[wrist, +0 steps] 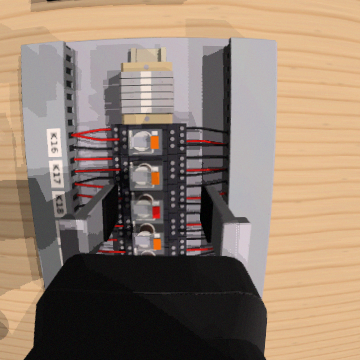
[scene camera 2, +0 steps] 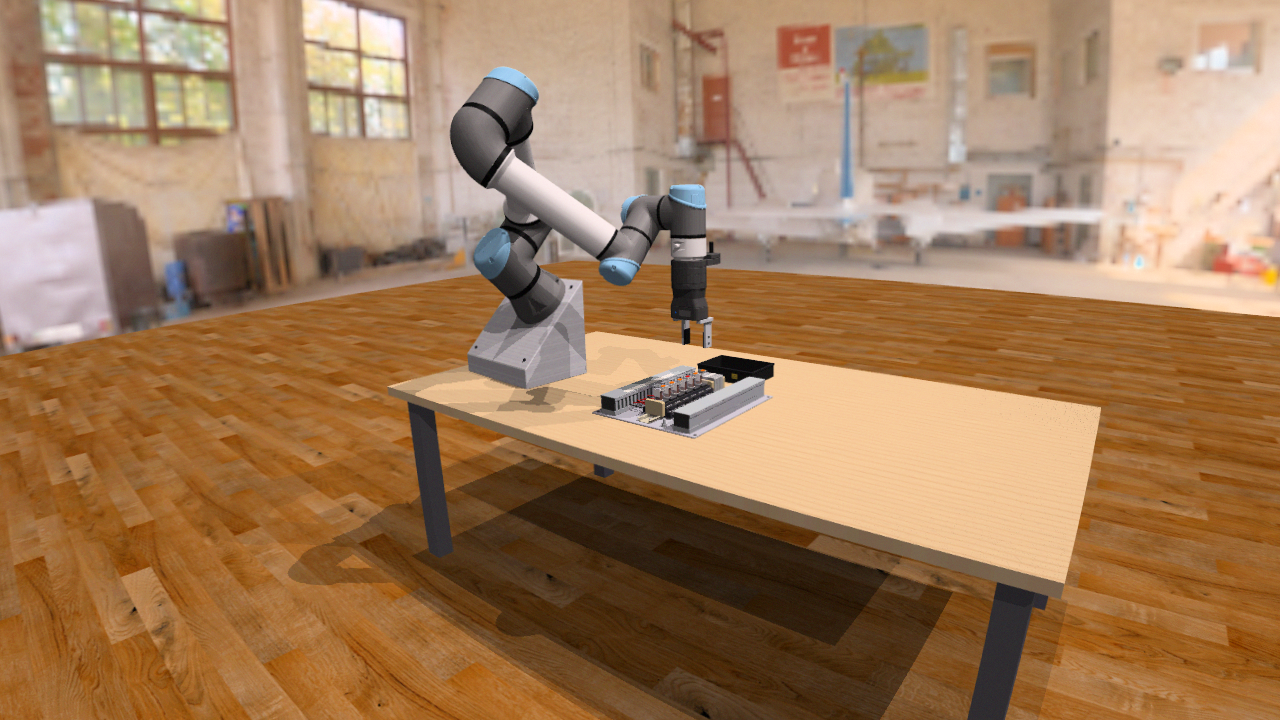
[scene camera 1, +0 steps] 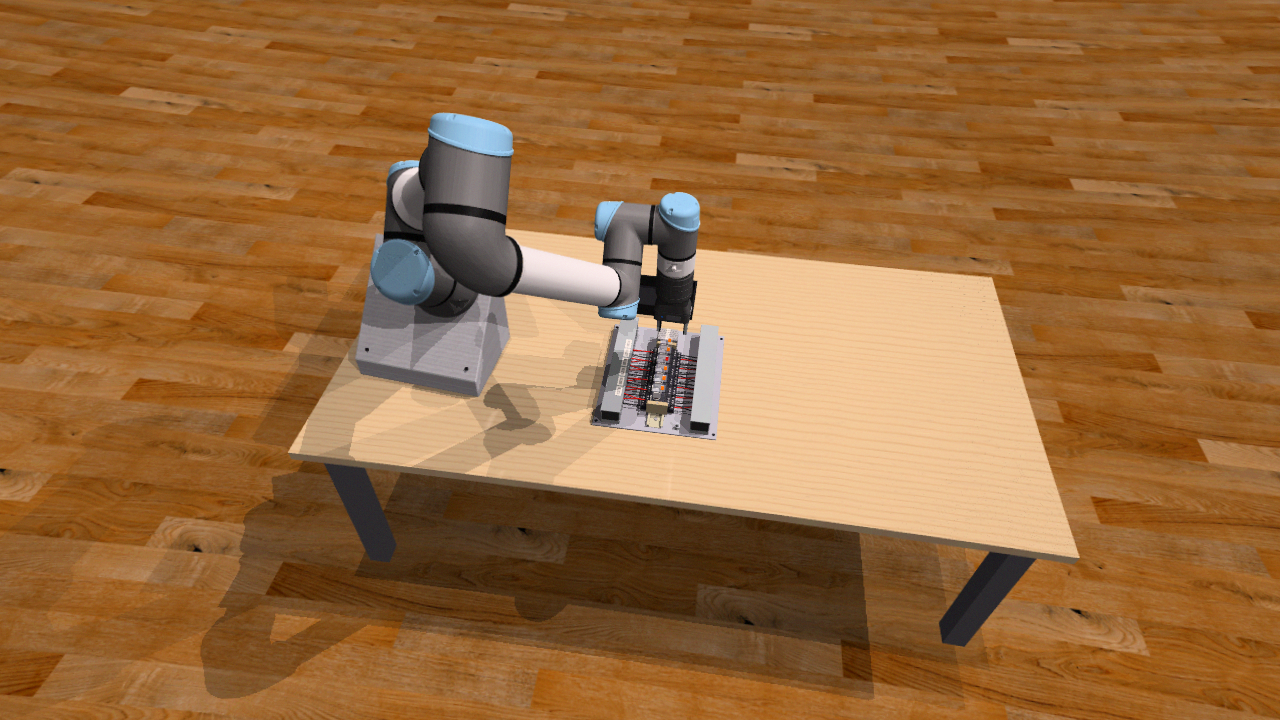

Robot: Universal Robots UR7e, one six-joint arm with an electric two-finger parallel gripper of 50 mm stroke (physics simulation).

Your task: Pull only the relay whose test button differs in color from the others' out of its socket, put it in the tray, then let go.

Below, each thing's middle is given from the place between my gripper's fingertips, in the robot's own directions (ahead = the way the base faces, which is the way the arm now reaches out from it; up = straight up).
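There's the grey mounting panel (scene camera 1: 632,417), and my hand is 10 mm beyond it, 30 mm to the left of it and 130 mm higher than it.
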